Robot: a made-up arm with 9 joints. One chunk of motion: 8 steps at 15 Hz.
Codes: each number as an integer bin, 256 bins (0 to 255) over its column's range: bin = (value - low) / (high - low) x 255, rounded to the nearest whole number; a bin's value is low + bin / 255 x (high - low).
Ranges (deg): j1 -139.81..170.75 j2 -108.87..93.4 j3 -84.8..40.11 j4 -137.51..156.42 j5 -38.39..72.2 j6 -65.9..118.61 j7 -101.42..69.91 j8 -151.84..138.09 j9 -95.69..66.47
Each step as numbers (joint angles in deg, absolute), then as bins.
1 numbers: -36.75 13.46 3.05 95.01 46.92 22.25 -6.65 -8.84 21.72
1 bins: 85 154 179 202 197 122 141 126 185
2 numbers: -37.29 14.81 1.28 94.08 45.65 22.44 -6.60 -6.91 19.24
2 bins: 84 156 176 201 194 122 141 127 181
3 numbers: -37.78 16.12 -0.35 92.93 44.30 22.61 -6.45 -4.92 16.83
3 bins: 84 158 172 200 191 122 141 129 177
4 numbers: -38.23 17.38 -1.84 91.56 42.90 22.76 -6.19 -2.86 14.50
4 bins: 83 159 169 199 187 123 142 131 173
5 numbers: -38.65 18.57 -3.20 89.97 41.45 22.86 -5.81 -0.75 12.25
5 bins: 83 161 167 197 184 123 142 133 170
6 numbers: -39.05 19.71 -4.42 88.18 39.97 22.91 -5.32 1.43 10.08
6 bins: 83 162 164 196 181 123 143 135 166
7 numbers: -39.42 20.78 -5.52 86.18 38.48 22.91 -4.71 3.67 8.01
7 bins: 82 163 162 194 177 123 144 137 163
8 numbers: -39.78 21.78 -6.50 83.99 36.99 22.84 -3.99 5.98 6.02
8 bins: 82 165 160 192 174 123 145 139 160
